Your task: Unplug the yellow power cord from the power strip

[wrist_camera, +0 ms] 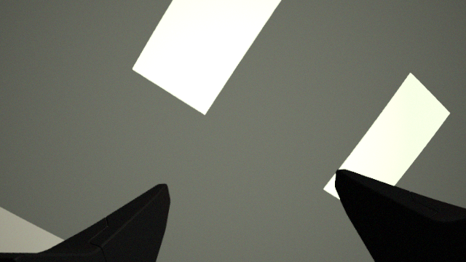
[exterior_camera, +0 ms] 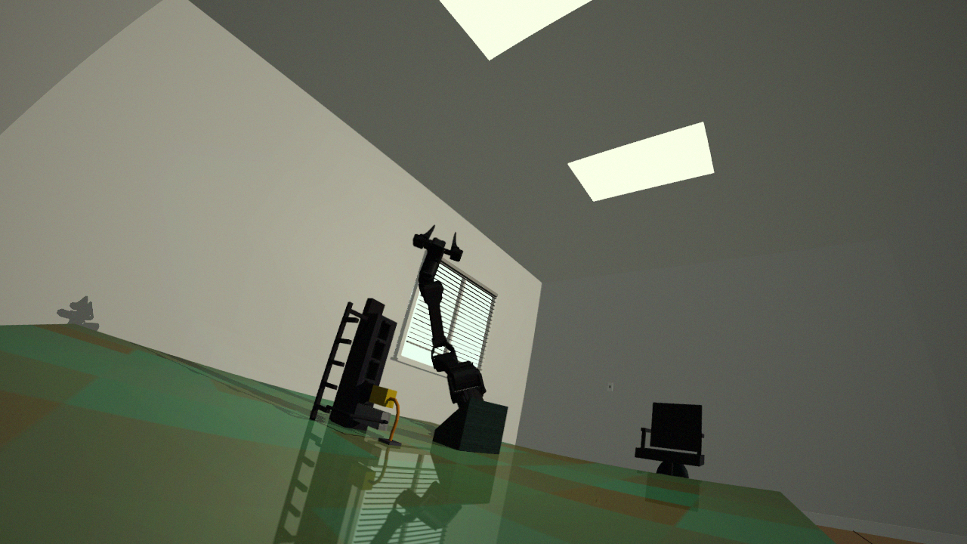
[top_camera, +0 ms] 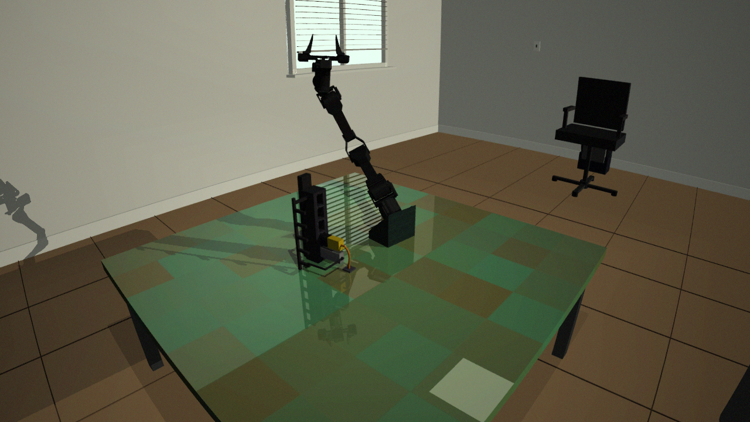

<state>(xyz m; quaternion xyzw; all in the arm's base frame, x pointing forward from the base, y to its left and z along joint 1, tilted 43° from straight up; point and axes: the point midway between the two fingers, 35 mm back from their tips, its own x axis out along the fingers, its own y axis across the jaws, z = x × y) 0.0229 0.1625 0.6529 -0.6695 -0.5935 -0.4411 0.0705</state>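
Now: the yellow plug 620 mm below my gripper tip, 330 mm to the left of it and 220 mm ahead of it.
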